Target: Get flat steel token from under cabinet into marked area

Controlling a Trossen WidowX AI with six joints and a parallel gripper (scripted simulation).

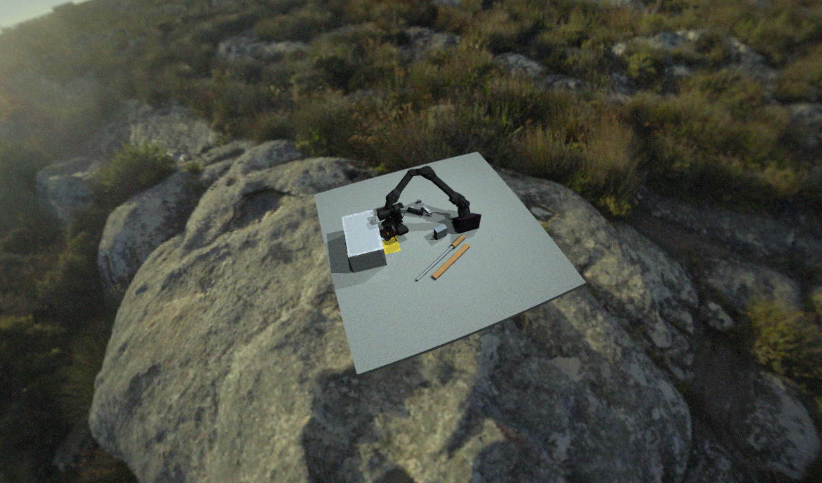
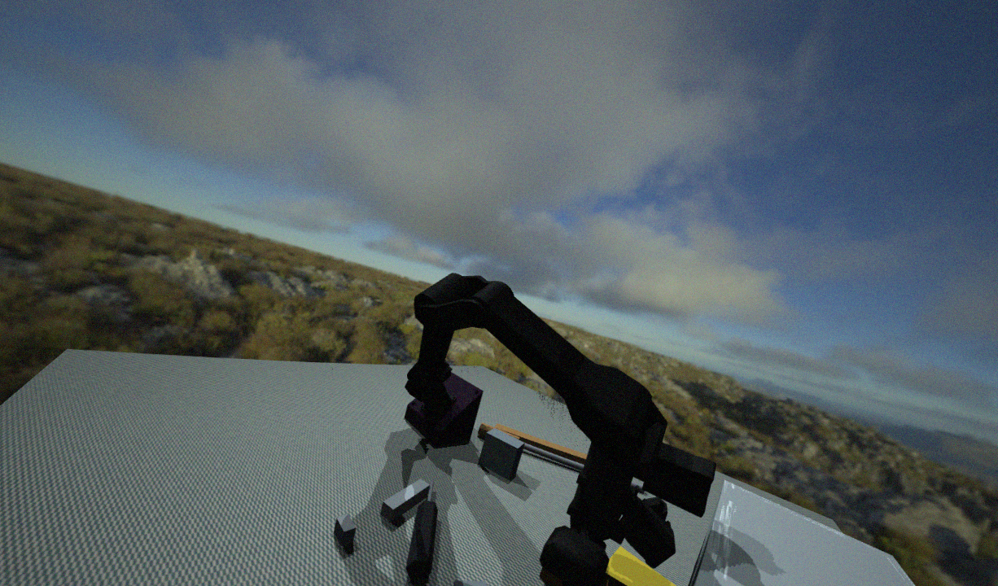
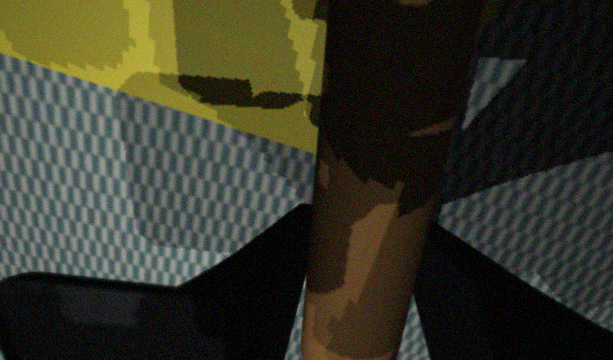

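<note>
The grey bar lies 23 cm behind my gripper tip and 8 cm to the right of it. The rest, counted from my gripper tip: grey block 22 cm behind, 13 cm to the left, 3 cm above; then small grey cube 22 cm behind, 18 cm to the right; then wooden stick 33 cm to the left, 19 cm behind.
</note>
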